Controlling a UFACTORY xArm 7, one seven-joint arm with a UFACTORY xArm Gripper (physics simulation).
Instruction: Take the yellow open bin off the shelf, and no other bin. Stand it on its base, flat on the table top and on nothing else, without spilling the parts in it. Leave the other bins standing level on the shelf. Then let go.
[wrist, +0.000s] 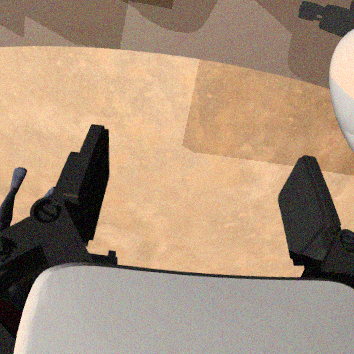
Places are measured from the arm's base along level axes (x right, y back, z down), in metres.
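Pixels of known places: gripper, fingertip midpoint: (202, 162).
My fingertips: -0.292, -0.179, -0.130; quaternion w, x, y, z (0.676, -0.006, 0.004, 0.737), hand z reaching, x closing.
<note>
Behind a point stands the place of what it marks, as x, y, z.
My gripper (202, 162) {-0.292, -0.179, -0.130} is open and empty, its two black fingers wide apart above the table top (145, 200). The table top is light tan with a curved far edge. The yellow bin, the other bins and the shelf do not show in the wrist view.
Beyond the table's curved edge lies the brown-grey floor (160, 42) {-0.370, -0.222, 0.237} with shadows on it. A white rounded body (345, 95) {-0.263, -0.103, -0.100} stands at the right edge. A dark object (332, 19) shows at the top right. A dark rod with a grey tip (18, 178) is at the left, beside the left finger.
</note>
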